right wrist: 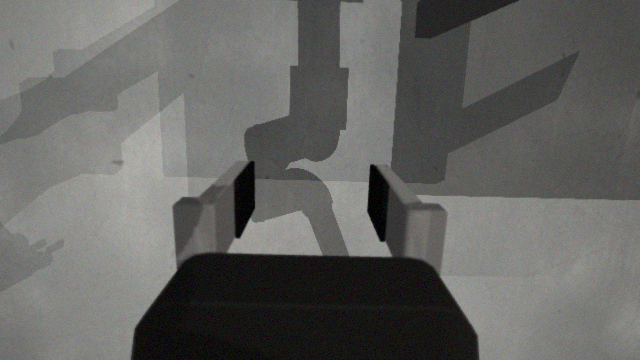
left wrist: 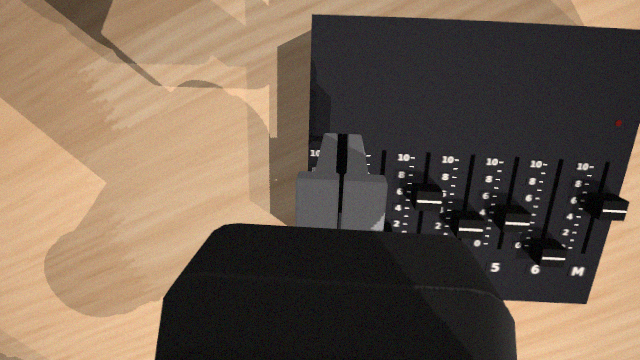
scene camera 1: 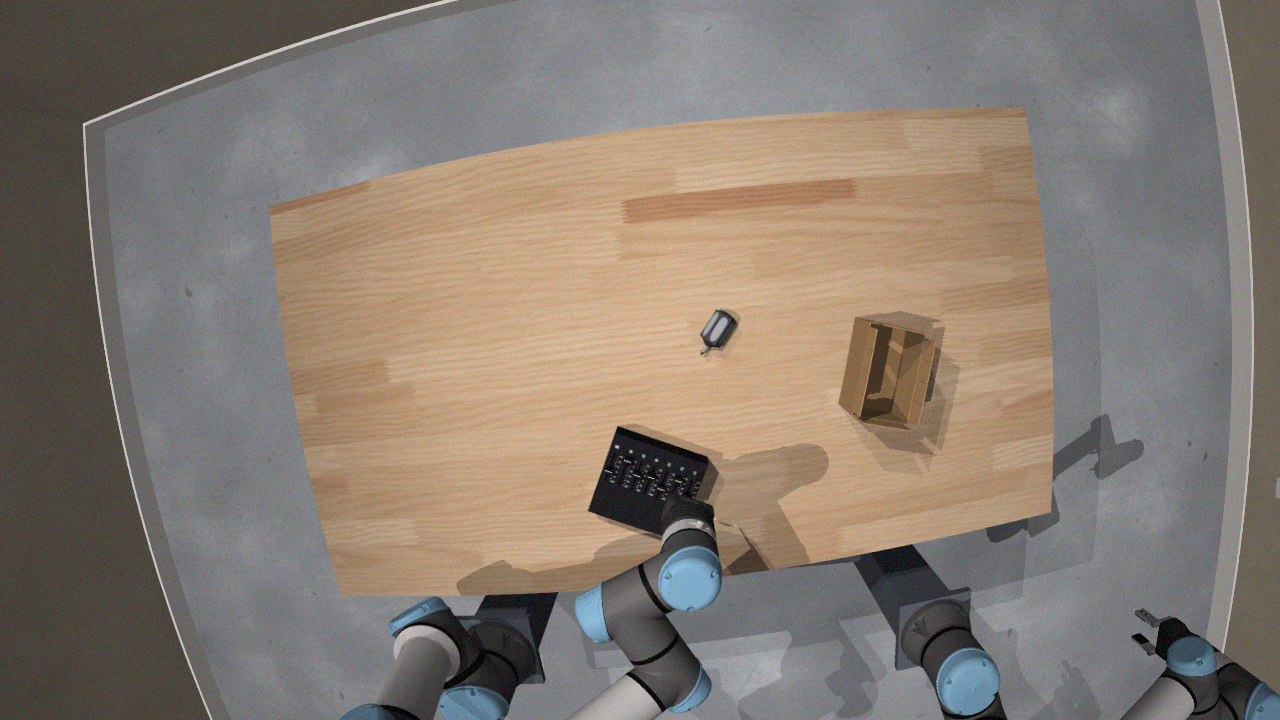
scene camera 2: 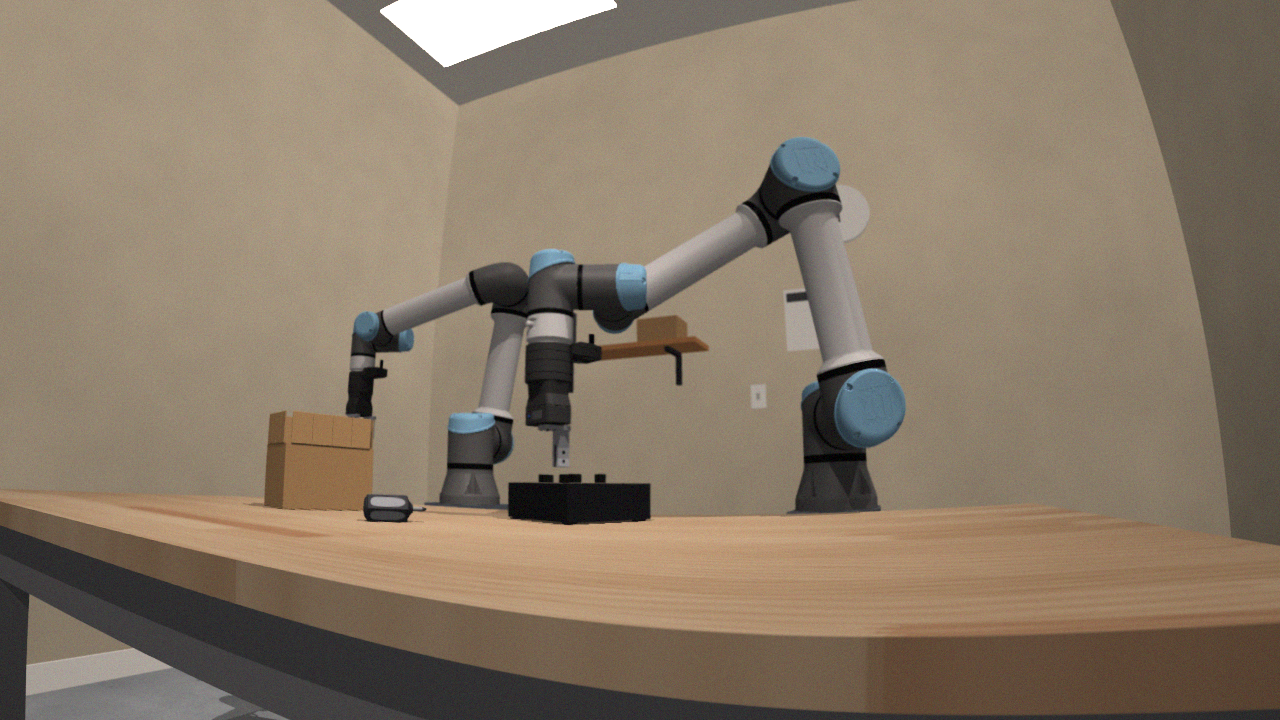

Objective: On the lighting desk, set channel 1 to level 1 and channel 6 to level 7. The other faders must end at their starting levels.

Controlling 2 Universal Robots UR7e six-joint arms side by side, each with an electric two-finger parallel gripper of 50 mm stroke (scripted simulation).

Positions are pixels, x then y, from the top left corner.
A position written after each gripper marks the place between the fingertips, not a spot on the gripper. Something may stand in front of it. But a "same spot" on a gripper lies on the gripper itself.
Scene:
left gripper: left wrist 341, 158; scene camera 1 681, 512; scene camera 2 560, 467; not seen in the right wrist view (out of frame)
right gripper: right wrist; scene camera 1 1137, 623; scene camera 2; not seen in the left wrist view (out of frame)
cardboard box: scene camera 1 893, 369; scene camera 2 315, 469; not seen in the right wrist view (out of frame); not seen in the left wrist view (out of frame)
grey-and-black tool: scene camera 1; scene camera 2; not seen in the right wrist view (out of frame); not seen in the left wrist view (out of frame)
same spot on grey-and-black tool: (scene camera 2: 377, 507) = (scene camera 1: 712, 315)
same spot on right gripper: (right wrist: 209, 223) = (scene camera 2: 372, 416)

